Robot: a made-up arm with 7 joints. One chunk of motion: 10 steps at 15 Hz.
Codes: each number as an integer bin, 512 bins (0 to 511) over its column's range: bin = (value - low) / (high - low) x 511, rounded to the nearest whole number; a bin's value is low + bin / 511 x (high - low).
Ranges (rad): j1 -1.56..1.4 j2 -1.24..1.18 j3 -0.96..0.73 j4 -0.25..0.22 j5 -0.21..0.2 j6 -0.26..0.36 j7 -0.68..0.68
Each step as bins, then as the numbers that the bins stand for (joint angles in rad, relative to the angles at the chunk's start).
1 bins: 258 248 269 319 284 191 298
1 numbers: -0.0655 -0.0655 -0.0704 0.0434 0.0179 -0.0283 0.1131
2 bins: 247 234 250 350 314 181 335
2 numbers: -0.1292 -0.1318 -0.1332 0.0719 0.0419 -0.0404 0.2116
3 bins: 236 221 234 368 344 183 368
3 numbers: -0.1930 -0.1934 -0.1861 0.0885 0.0660 -0.0380 0.2994
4 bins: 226 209 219 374 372 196 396
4 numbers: -0.2509 -0.2502 -0.2357 0.0940 0.0885 -0.0222 0.3739
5 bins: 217 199 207 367 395 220 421
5 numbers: -0.3030 -0.2976 -0.2754 0.0876 0.1069 0.0069 0.4405
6 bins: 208 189 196 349 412 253 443
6 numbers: -0.3551 -0.3449 -0.3118 0.0710 0.1206 0.0470 0.4990
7 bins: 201 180 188 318 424 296 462
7 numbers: -0.3957 -0.3876 -0.3382 0.0425 0.1302 0.0991 0.5496
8 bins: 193 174 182 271 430 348 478
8 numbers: -0.4420 -0.4160 -0.3581 -0.0007 0.1350 0.1622 0.5922
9 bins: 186 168 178 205 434 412 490
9 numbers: -0.4826 -0.4444 -0.3713 -0.0614 0.1382 0.2399 0.6241
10 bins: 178 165 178 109 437 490 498
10 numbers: -0.5289 -0.4586 -0.3713 -0.1497 0.1406 0.3345 0.6454
